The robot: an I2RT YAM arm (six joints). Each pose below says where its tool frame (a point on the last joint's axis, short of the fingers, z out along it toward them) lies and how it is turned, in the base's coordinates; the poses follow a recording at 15 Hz.
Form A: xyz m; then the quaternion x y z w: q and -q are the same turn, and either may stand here.
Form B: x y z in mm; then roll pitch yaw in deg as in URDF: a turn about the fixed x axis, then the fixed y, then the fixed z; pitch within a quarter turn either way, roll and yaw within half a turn. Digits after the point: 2 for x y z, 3 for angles.
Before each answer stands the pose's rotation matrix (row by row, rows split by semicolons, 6 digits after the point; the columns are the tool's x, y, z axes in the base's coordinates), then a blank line. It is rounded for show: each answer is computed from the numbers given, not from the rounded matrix.
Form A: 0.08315 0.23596 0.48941 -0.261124 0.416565 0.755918 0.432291
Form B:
-0.489877 -0.871104 -0.034622; 0.436003 -0.279196 0.855541; -0.754932 0.404015 0.516576

83.15 235.96 489.41 38.029 49.019 138.330
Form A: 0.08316 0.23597 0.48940 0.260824 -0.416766 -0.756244 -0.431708
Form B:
-0.491198 -0.870358 -0.034651; 0.435548 -0.279868 0.855553; -0.754336 0.405154 0.516554

83.16 235.97 489.40 38.109 48.967 138.436
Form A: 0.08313 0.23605 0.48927 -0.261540 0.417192 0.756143 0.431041
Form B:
-0.491601 -0.870081 -0.035870; 0.433632 -0.280310 0.856382; -0.755176 0.405444 0.515096

83.13 236.05 489.27 38.207 49.041 138.585
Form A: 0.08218 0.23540 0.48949 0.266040 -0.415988 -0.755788 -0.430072
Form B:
-0.488522 -0.871425 -0.044330; 0.428747 -0.283985 0.857630; -0.759949 0.399964 0.512354

82.18 235.40 489.49 37.977 49.460 138.728
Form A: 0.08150 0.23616 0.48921 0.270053 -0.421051 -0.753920 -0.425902
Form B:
-0.491358 -0.869604 -0.048544; 0.414780 -0.282647 0.864909; -0.765849 0.404845 0.499575

81.50 236.16 489.21 39.021 49.983 139.831
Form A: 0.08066 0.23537 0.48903 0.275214 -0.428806 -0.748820 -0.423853
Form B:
-0.489212 -0.870806 -0.048670; 0.398752 -0.272948 0.875497; -0.775673 0.408896 0.480765

80.66 235.37 489.03 40.382 50.866 140.817
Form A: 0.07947 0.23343 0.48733 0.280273 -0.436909 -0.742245 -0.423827
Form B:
-0.483635 -0.874075 -0.045715; 0.384260 -0.258962 0.886162; -0.786411 0.411013 0.461115

79.47 233.43 487.33 41.712 51.851 141.532
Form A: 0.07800 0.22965 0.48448 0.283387 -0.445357 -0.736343 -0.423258
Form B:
-0.481089 -0.875743 -0.040338; 0.370910 -0.245019 0.895763; -0.794342 0.415980 0.442698

78.00 229.65 484.48 43.218 52.593 142.369
